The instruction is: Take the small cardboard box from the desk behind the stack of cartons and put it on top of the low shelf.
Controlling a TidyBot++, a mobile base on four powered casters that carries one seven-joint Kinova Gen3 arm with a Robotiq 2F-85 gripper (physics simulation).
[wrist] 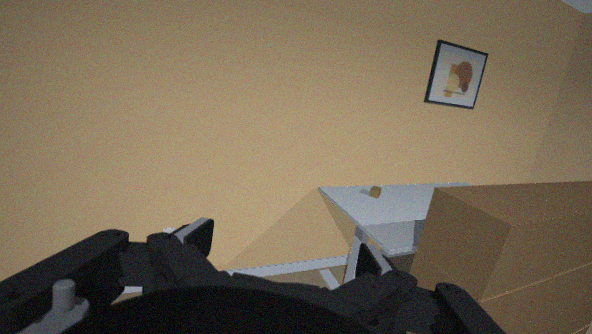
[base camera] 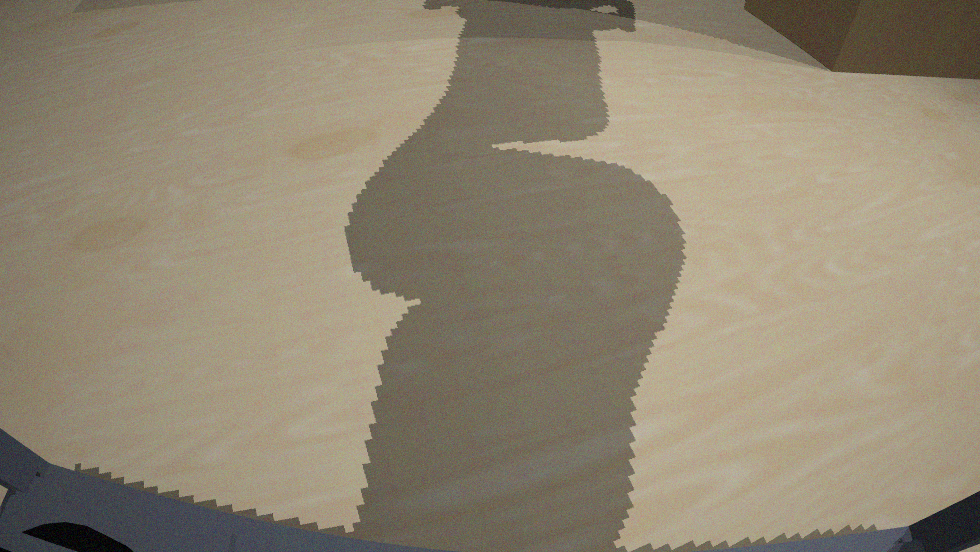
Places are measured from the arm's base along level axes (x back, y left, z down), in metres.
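Pixels of known places: gripper, between the fingertips: (wrist: 284, 247).
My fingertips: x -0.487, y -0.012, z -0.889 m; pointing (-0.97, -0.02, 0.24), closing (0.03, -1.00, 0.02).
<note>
Behind a point stands the place of what it marks.
The small cardboard box (wrist: 375, 192) @(x -2.030, y -0.563, z -0.359 m) sits on the white desk (wrist: 395, 207) @(x -1.901, y -0.667, z -0.323 m), near its far left part, in the wrist view. The stack of cartons (wrist: 465, 240) @(x -1.125, y -0.602, z -0.563 m) (base camera: 912, 37) @(x -1.107, y -0.876, z 0.298 m) stands at the right in the wrist view and hides part of the desk; its lower corner shows at the top right of the base camera view. My gripper (wrist: 284, 247) @(x -0.487, y -0.012, z -0.889 m) is open and empty, its fingers spread wide at the bottom of the wrist view, well short of the desk and the box. The low shelf does not show in either view.
A framed picture (wrist: 456, 75) @(x -2.503, y -1.151, z -1.212 m) hangs on the tan wall (wrist: 225, 110) @(x -1.887, y 0.426, z -0.795 m) above the desk. White desk legs (wrist: 353, 257) @(x -1.795, y -0.442, z 0.003 m) stand below the desk top. The arm's shadow falls on the light wooden floor (base camera: 205, 308) @(x -0.341, y 0.242, z 0.397 m) in front of the base.
</note>
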